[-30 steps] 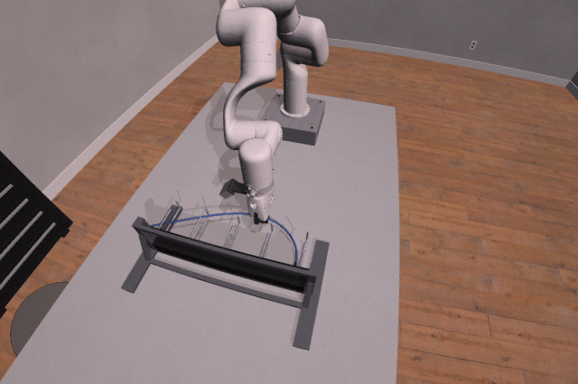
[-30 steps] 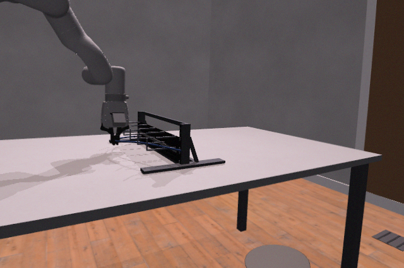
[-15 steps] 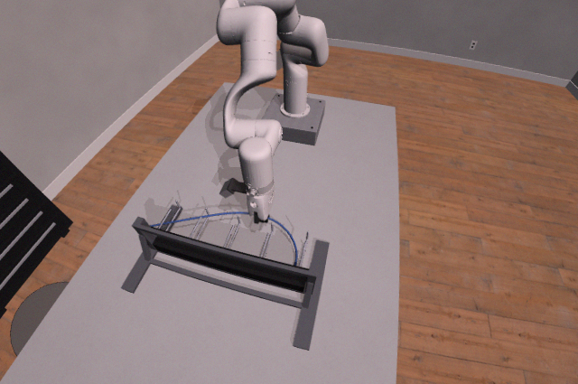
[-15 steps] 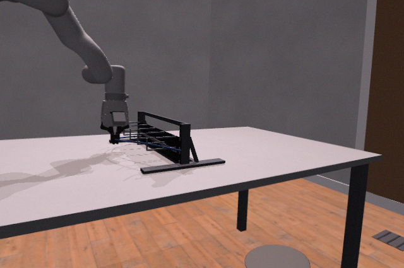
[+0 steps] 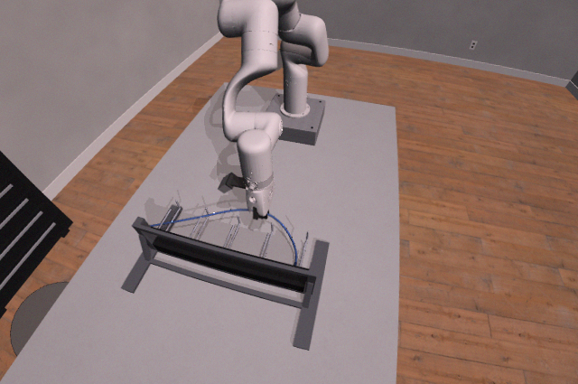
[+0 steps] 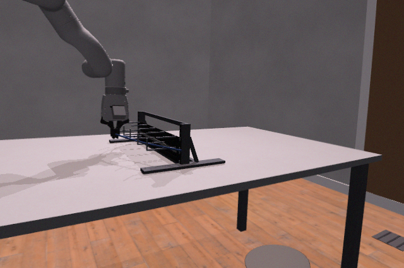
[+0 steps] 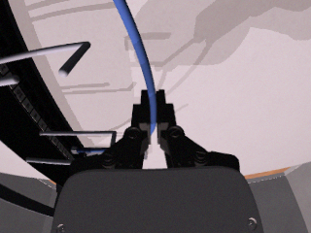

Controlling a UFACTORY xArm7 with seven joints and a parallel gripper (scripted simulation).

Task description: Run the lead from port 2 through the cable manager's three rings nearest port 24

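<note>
Right now the rack is 170 mm ahead of my hand, 30 mm to the right of it and 10 mm below it.
</note>
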